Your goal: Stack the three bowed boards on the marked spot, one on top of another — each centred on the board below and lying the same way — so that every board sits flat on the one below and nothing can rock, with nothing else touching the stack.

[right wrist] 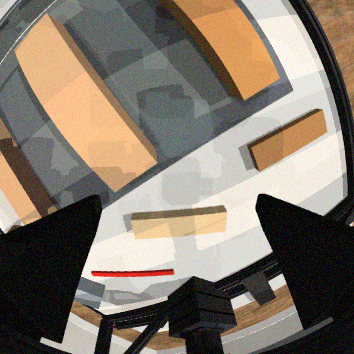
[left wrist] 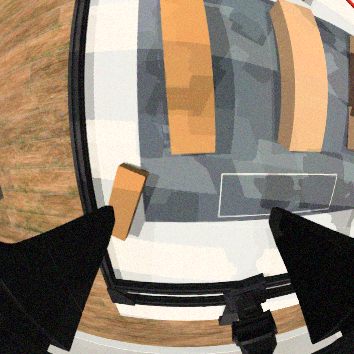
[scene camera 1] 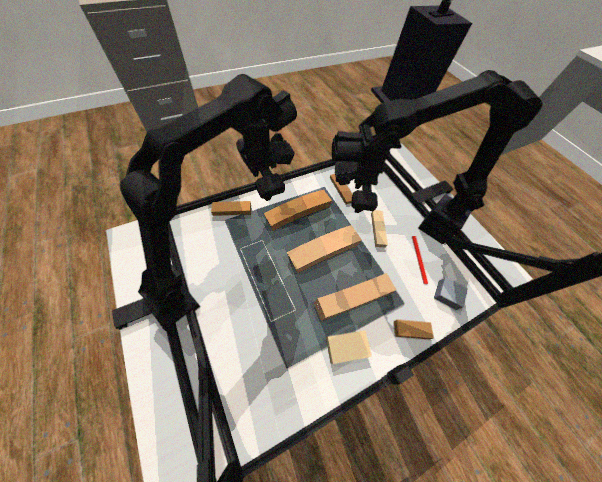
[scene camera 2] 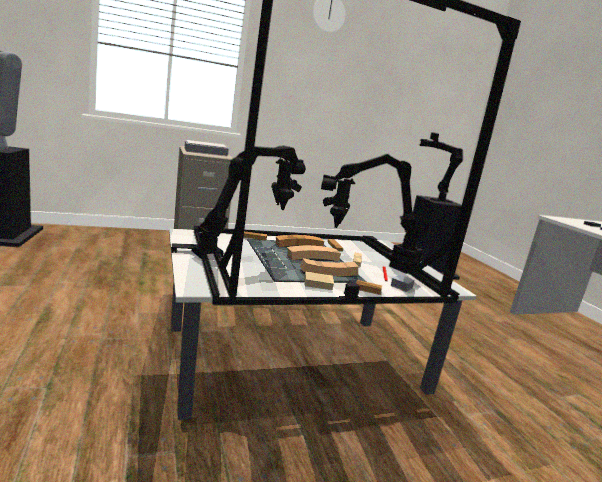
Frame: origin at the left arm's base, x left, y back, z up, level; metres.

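Seen in the pictures: left gripper, fingertip midpoint: [left wrist: 194, 215] [scene camera 2: 280, 207]; right gripper, fingertip midpoint: [right wrist: 180, 202] [scene camera 2: 337, 225]; left arm's base, origin of the base link: [left wrist: 246, 298] [scene camera 1: 171, 303] [scene camera 2: 207, 247]; right arm's base, origin of the base link: [right wrist: 202, 332] [scene camera 1: 453, 210] [scene camera 2: 408, 247].
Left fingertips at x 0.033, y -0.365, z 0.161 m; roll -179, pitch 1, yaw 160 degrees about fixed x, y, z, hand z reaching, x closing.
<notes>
Pixels of each thing's middle, then the offset from my left fingertips to it. "spot": a spot on its surface instead. Level surfaces: height alone.
- dark mat, its level: dz -0.182 m
- thin white outline, surface spot: [left wrist: 280, 174] spot: dx -0.139, dy +0.084, dz -0.182 m
- orange block, body centre: [left wrist: 122, 204] [scene camera 1: 231, 208] [scene camera 2: 253, 235] dx +0.125, dy +0.045, dz -0.174 m
- pale narrow block, body centre: [right wrist: 179, 222] [scene camera 1: 378, 228] [scene camera 2: 357, 259] dx -0.280, dy -0.280, dz -0.178 m
- red stick, body centre: [right wrist: 130, 273] [scene camera 1: 419, 258] dx -0.447, dy -0.289, dz -0.185 m
- grey block, body centre: [right wrist: 87, 292] [scene camera 1: 450, 293] [scene camera 2: 402, 282] dx -0.578, dy -0.246, dz -0.170 m
- pale yellow block, body centre: [scene camera 1: 348, 346] [scene camera 2: 318, 280] dx -0.446, dy +0.100, dz -0.170 m
Three bowed wooden boards lie apart on the dark mat [scene camera 1: 301, 346]: the back one [scene camera 1: 298, 208] [scene camera 2: 300, 241] [left wrist: 190, 85] [right wrist: 225, 40], the middle one [scene camera 1: 325, 247] [scene camera 2: 314, 252] [left wrist: 307, 80] [right wrist: 87, 105] and the front one [scene camera 1: 356, 296] [scene camera 2: 330, 268]. In scene camera 2 the back and middle boards look arched upward; the front one looks sagged in its middle. The marked spot, a thin white outline [scene camera 1: 256, 284] [left wrist: 280, 174], is bare. My left gripper [scene camera 1: 271, 193] [left wrist: 194, 215] is open and empty above the mat's back end. My right gripper [scene camera 1: 365, 203] [right wrist: 180, 202] is open and empty, above the table's back right.
Around the mat lie an orange block [scene camera 1: 231, 207] [left wrist: 127, 200], a brown block [scene camera 1: 341, 189] [right wrist: 290, 140], a pale narrow block [scene camera 1: 379, 228] [right wrist: 180, 223], a red stick [scene camera 1: 420, 260], a grey block [scene camera 1: 450, 295], a brown block [scene camera 1: 413, 329] and a pale yellow block [scene camera 1: 349, 347].
</notes>
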